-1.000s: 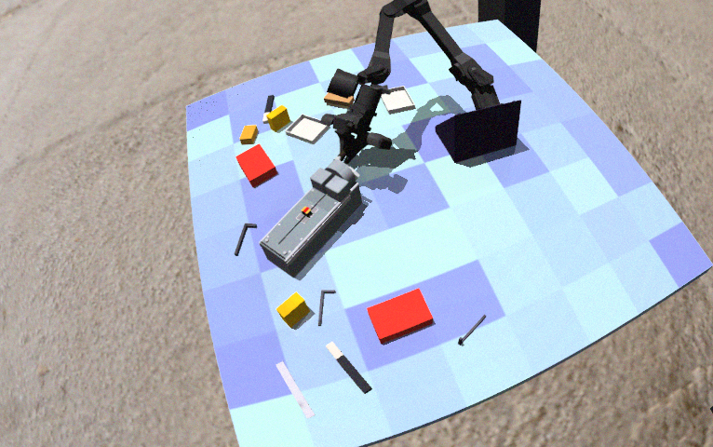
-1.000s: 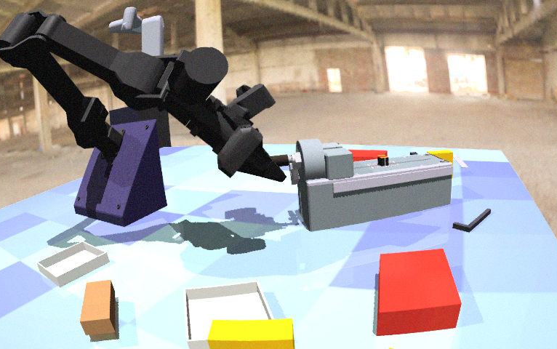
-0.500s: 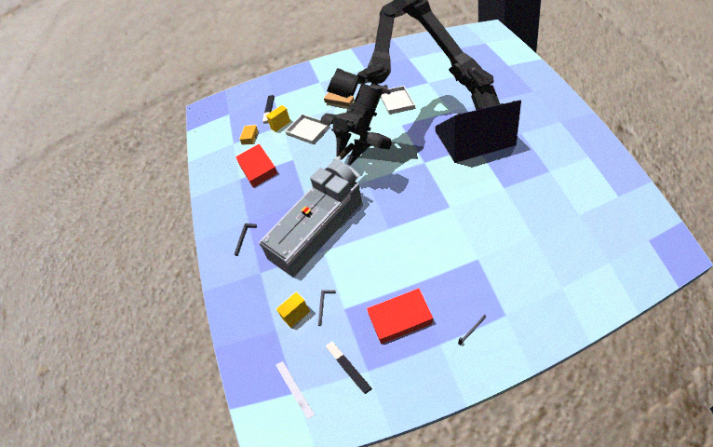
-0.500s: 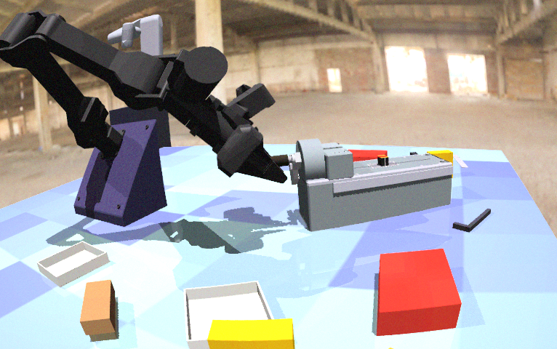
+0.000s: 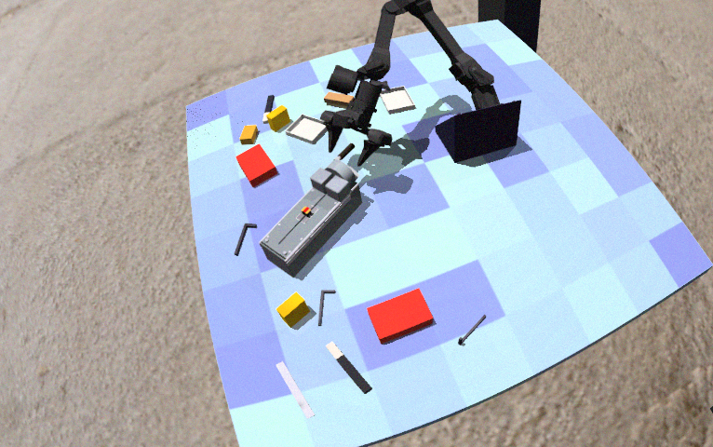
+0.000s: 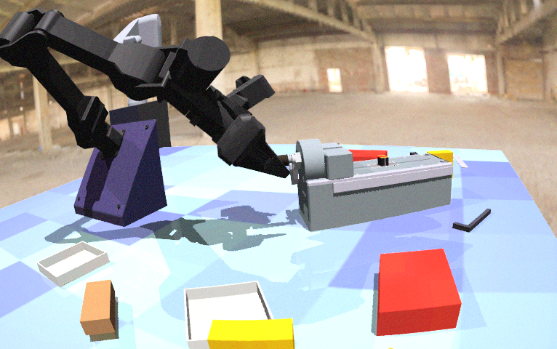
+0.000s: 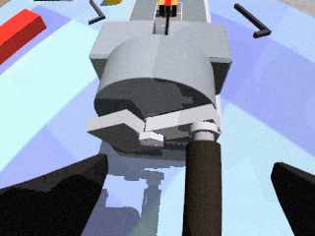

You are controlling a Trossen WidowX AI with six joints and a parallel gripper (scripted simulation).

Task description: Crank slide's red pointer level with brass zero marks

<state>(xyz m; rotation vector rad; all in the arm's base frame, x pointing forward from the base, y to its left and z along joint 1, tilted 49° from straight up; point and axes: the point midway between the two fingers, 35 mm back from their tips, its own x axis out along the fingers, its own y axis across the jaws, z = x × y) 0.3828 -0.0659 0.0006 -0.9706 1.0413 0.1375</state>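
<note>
My gripper tip is now 10 mm past the dark crank handle, 10 mm to the left of it and 10 mm below it. The rest, counted from my gripper tip: red pointer (130 mm ahead, 100 mm to the left, 10 mm below); then tan block (90 mm behind, 320 mm to the right, 80 mm below).
</note>
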